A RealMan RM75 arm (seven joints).
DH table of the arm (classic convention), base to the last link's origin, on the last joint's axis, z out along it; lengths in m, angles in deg. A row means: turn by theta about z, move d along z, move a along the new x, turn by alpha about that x. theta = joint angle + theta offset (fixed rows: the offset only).
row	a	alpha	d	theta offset
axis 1	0.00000	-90.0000	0.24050	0.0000
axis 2	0.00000	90.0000	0.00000	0.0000
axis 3	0.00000	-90.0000	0.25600	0.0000
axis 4	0.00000	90.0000	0.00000	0.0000
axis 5	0.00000	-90.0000	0.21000	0.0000
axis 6	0.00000	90.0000	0.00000	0.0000
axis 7	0.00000	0.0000	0.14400	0.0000
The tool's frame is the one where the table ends.
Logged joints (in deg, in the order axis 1, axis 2, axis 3, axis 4, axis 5, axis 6, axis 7), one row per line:
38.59, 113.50, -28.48, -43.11, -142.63, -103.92, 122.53
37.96, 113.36, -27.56, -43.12, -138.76, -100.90, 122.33
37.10, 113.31, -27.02, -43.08, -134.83, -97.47, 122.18
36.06, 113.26, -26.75, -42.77, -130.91, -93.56, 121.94
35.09, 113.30, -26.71, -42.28, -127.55, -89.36, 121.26
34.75, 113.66, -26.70, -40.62, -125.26, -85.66, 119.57
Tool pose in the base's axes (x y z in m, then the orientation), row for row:
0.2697, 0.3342, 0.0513, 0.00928, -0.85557, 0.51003, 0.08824
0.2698, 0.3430, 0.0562, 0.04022, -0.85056, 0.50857, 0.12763
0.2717, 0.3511, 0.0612, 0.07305, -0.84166, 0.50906, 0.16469
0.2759, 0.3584, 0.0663, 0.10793, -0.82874, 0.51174, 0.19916
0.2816, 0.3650, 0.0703, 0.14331, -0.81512, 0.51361, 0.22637
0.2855, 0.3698, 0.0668, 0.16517, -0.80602, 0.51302, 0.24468
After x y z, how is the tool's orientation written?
As a quaternion, w x y z.
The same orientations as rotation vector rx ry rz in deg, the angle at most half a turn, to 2 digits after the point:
-153.10, 91.27, 15.79
-149.30, 89.27, 22.40
-144.83, 87.60, 28.34
-139.72, 86.28, 33.58
-134.68, 84.86, 37.40
-131.56, 83.74, 39.94

